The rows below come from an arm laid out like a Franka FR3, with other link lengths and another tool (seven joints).
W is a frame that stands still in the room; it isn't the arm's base.
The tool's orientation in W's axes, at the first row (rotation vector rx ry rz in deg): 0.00 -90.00 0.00
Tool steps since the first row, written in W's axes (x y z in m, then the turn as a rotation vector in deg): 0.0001 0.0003 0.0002 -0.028 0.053 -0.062; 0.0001 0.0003 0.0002 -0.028 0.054 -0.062; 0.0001 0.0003 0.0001 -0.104 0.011 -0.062; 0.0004 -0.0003 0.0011 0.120 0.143 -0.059; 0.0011 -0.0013 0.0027 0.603 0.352 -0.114; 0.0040 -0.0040 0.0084 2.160 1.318 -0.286; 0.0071 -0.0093 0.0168 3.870 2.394 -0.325; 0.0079 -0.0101 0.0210 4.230 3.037 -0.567; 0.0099 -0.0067 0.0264 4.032 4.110 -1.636; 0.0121 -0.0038 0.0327 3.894 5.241 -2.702; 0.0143 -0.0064 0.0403 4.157 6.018 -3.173; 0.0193 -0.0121 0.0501 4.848 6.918 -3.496; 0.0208 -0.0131 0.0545 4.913 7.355 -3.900
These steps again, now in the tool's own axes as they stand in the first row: 0.0002 0.0003 -0.0001 -0.062 0.053 0.028; 0.0002 0.0003 -0.0001 -0.062 0.054 0.028; 0.0001 0.0003 -0.0001 -0.062 0.011 0.104; 0.0011 -0.0003 -0.0004 -0.059 0.143 -0.120; 0.0027 -0.0013 -0.0011 -0.114 0.352 -0.603; 0.0084 -0.0040 -0.0040 -0.286 1.318 -2.160; 0.0168 -0.0093 -0.0071 -0.325 2.394 -3.870; 0.0210 -0.0101 -0.0079 -0.567 3.037 -4.230; 0.0264 -0.0067 -0.0099 -1.636 4.110 -4.032; 0.0327 -0.0038 -0.0121 -2.702 5.241 -3.894; 0.0403 -0.0064 -0.0143 -3.173 6.018 -4.157; 0.0501 -0.0121 -0.0193 -3.496 6.918 -4.848; 0.0545 -0.0131 -0.0208 -3.900 7.355 -4.913
